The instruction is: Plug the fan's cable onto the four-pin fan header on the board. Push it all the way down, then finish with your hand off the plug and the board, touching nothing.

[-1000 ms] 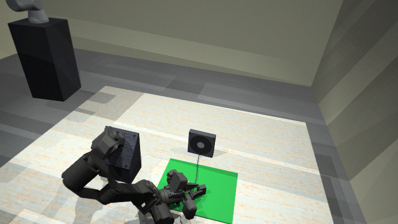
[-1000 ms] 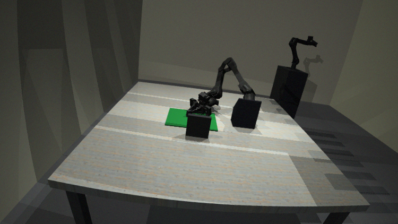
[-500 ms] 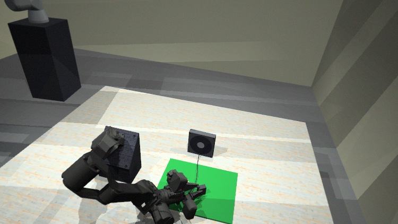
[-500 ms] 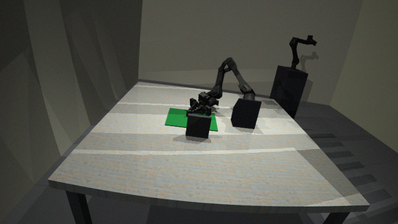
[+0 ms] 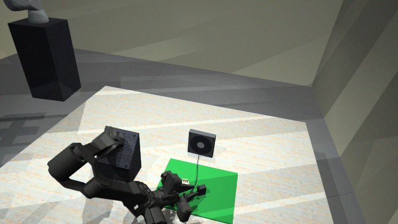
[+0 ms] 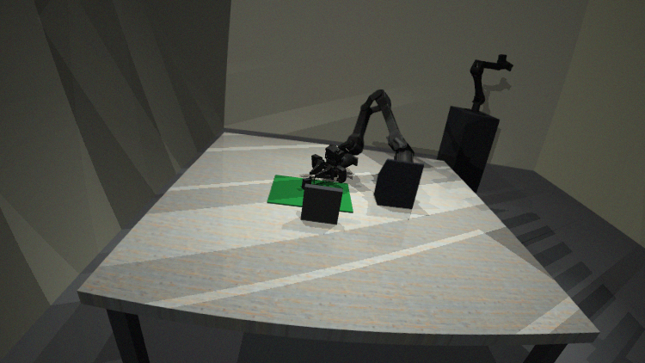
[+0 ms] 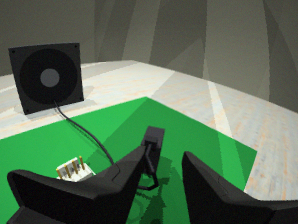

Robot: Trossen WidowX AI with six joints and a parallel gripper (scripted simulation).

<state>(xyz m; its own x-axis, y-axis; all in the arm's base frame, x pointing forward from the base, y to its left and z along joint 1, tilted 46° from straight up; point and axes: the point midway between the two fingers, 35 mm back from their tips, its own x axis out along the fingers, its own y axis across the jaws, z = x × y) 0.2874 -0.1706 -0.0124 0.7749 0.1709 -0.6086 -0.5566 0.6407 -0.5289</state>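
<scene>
Now: gripper tip 3 cm above the fan cable plug, 2 cm to the right of it and 2 cm short of it. From my gripper tip the other things lie so: white four-pin fan header (6 cm to the left, 5 cm below, 5 cm behind); then green board (6 cm below, 5 cm to the left); then black fan box (25 cm to the left, 1 cm behind, 1 cm above).
</scene>
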